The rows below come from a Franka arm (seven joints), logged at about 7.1 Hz.
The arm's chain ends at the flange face. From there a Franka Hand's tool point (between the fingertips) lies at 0.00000 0.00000 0.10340 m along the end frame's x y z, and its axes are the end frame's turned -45 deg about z.
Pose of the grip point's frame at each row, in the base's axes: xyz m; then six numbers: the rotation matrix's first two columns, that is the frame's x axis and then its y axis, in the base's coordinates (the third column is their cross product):
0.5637 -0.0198 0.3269 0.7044 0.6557 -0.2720 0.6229 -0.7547 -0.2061
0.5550 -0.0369 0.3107 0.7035 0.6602 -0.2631 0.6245 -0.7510 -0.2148
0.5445 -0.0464 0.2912 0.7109 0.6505 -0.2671 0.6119 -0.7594 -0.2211
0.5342 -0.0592 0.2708 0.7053 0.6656 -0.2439 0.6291 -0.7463 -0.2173
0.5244 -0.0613 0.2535 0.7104 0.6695 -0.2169 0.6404 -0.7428 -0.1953
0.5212 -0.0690 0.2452 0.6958 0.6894 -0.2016 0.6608 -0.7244 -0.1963
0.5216 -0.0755 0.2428 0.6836 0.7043 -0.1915 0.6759 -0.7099 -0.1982
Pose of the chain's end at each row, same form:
0.5989 -0.0173 0.4241 0.9385 -0.0700 -0.3381 -0.0576 -0.9973 0.0466
0.5901 -0.0355 0.4080 0.9390 -0.0642 -0.3379 -0.0559 -0.9979 0.0342
0.5803 -0.0458 0.3882 0.9354 -0.0770 -0.3452 -0.0700 -0.9969 0.0325
0.5680 -0.0592 0.3685 0.9436 -0.0571 -0.3261 -0.0539 -0.9984 0.0188
0.5546 -0.0613 0.3524 0.9552 -0.0518 -0.2915 -0.0495 -0.9986 0.0153
0.5503 -0.0693 0.3444 0.9593 -0.0247 -0.2814 -0.0247 -0.9997 0.0037
0.5501 -0.0761 0.3422 0.9613 -0.0040 -0.2756 -0.0054 -1.0000 -0.0047

